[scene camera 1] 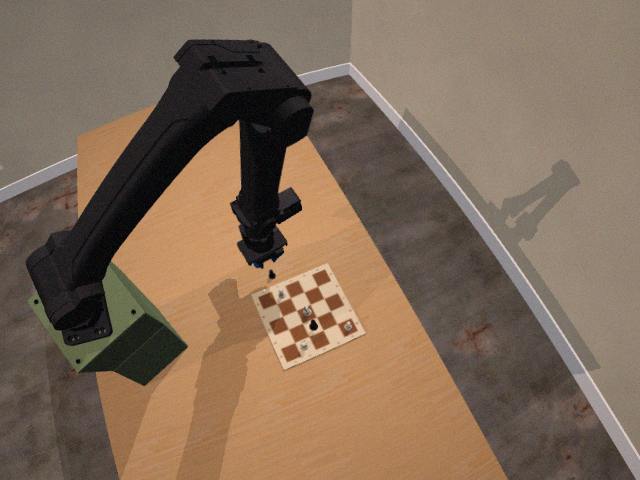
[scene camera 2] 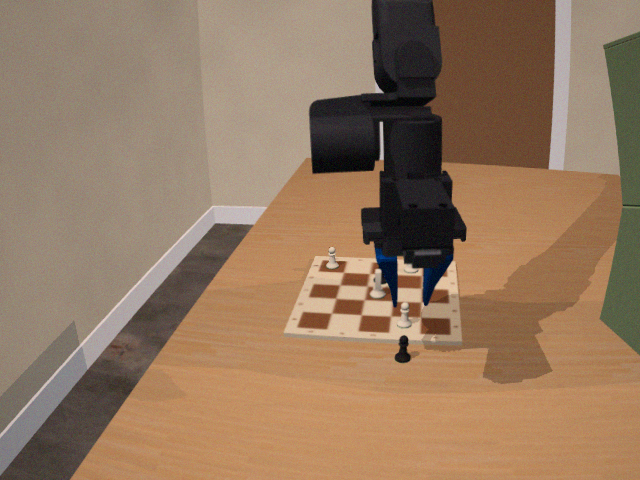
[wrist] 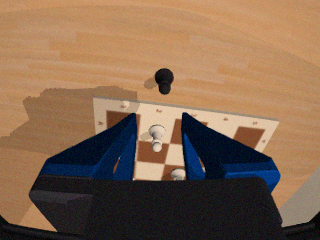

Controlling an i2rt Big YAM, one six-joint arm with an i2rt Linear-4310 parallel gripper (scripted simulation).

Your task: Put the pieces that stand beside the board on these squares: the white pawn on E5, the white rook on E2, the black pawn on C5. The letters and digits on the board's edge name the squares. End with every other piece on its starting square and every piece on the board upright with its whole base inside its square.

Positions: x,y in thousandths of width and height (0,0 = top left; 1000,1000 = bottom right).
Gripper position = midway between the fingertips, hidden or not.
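My gripper is there for me in scene camera 1 (418,549), and I find it again in scene camera 2 (640,632) as well as in the wrist view (498,502). I see a chessboard too: it appears in scene camera 1 (443,664), in scene camera 2 (523,634) and in the wrist view (798,548).
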